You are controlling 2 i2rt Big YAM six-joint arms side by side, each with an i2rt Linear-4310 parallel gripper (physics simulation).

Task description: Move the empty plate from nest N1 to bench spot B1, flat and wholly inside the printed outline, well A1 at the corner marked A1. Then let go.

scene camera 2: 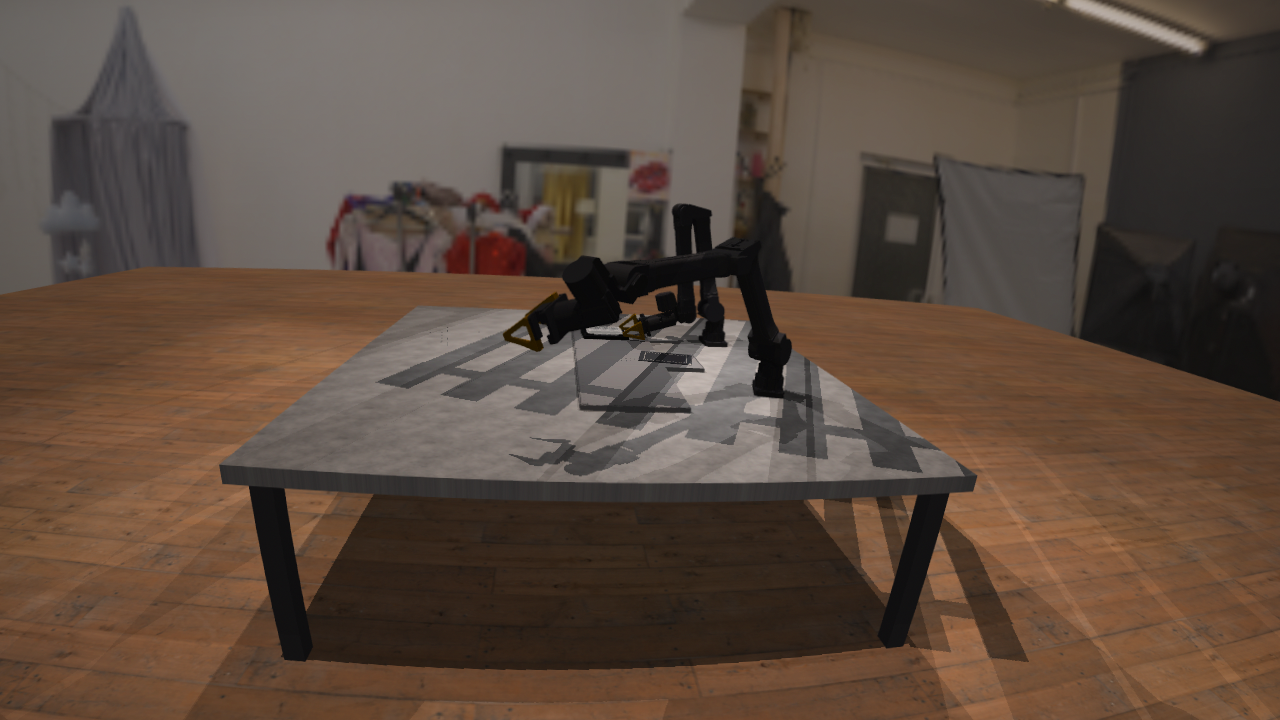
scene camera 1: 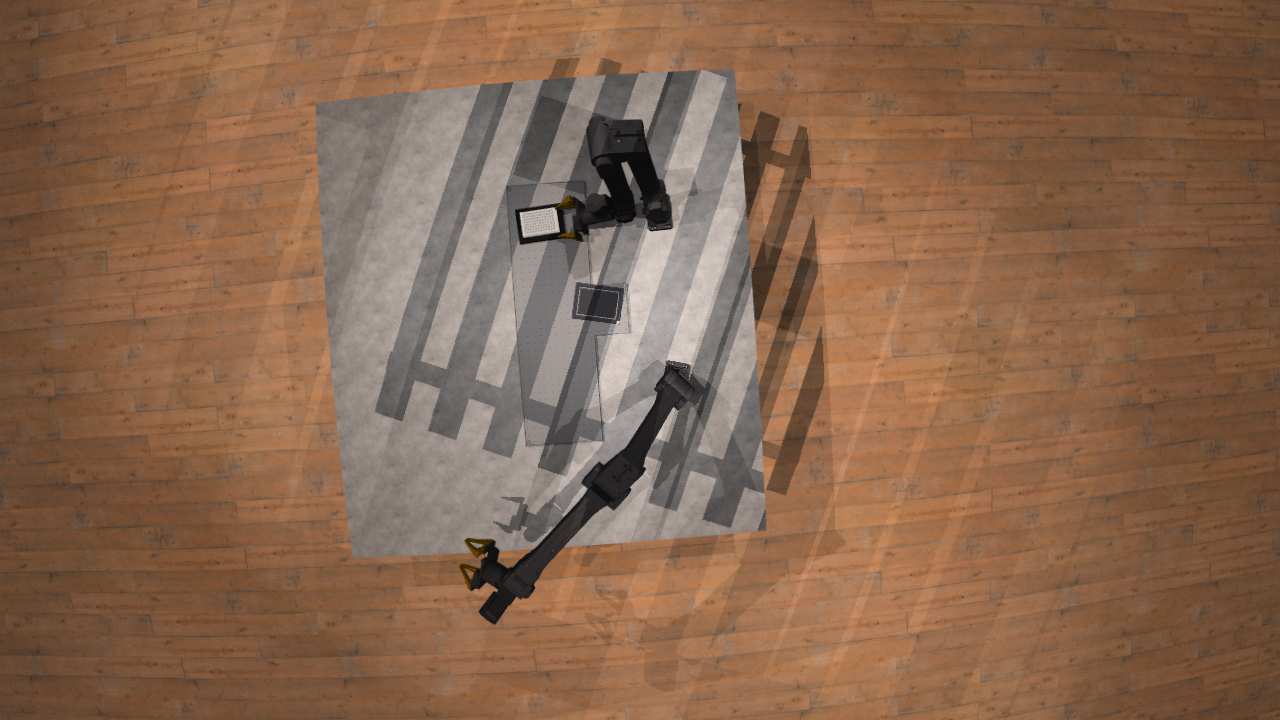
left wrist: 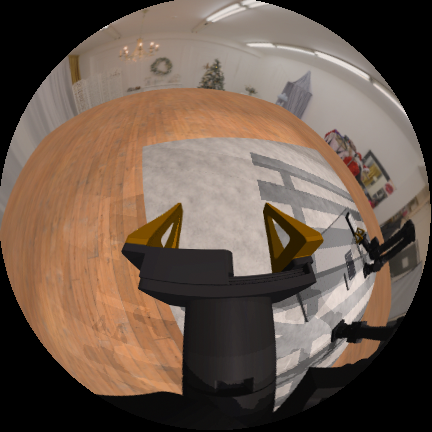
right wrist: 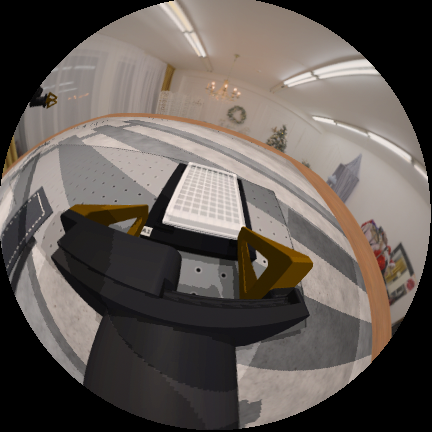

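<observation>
The white plate sits flat in the black nest, with an A1 label on the nest's near left corner in the right wrist view. My right gripper is open at the nest's near short side; its fingers stand apart with the plate's near end beyond and between them, not gripped. The dark pad of spot B1 bears a white outline and no plate. My left gripper is open and empty, high near the table's edge.
A thin perforated board lies under the nest and pad on the grey table. The left arm reaches across the lower table edge in scene camera 1. Striped shadows cross the table.
</observation>
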